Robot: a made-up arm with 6 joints.
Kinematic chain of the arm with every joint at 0, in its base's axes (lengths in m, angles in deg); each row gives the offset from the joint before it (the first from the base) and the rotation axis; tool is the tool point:
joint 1: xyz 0 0 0.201 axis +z
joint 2: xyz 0 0.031 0 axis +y
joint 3: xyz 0 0 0.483 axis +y
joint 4: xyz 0 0 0.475 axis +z
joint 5: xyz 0 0 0 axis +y
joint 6: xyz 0 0 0.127 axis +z
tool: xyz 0 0 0
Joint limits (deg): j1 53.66..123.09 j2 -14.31..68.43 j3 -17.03..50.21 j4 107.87..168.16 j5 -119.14..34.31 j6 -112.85..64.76
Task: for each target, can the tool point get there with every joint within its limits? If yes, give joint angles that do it. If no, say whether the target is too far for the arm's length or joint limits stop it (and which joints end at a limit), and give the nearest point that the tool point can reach.
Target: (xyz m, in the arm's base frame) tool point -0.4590 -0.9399 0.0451
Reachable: no: joint limits stop it (at a limit: joint 2, joint 3, joint 4, joint 5) | nearest point -0.2120 -0.4340 1.1279 | short by 1.220 m
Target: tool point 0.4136 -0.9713 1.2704
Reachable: no: too far | nearest point 0.1892 -0.4444 1.1279 | short by 0.590 m
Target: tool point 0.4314 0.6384 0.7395
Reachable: yes | joints 60.77 55.45 -11.02 129.53 -102.31 -32.65
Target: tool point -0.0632 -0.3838 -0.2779
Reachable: no: joint limits stop it (at a limit: joint 1, joint 2, joint 3, joint 4, joint 5) | nearest point -0.4217 0.6320 0.0853 | short by 1.137 m
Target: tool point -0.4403 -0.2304 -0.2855
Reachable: no: joint limits stop it (at a limit: joint 1, joint 2, joint 3, joint 4, joint 5) | nearest point -0.4217 0.6320 0.0853 | short by 0.939 m
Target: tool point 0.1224 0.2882 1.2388
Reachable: yes | joints 60.04 19.47 -3.95 149.03 6.05 -11.90
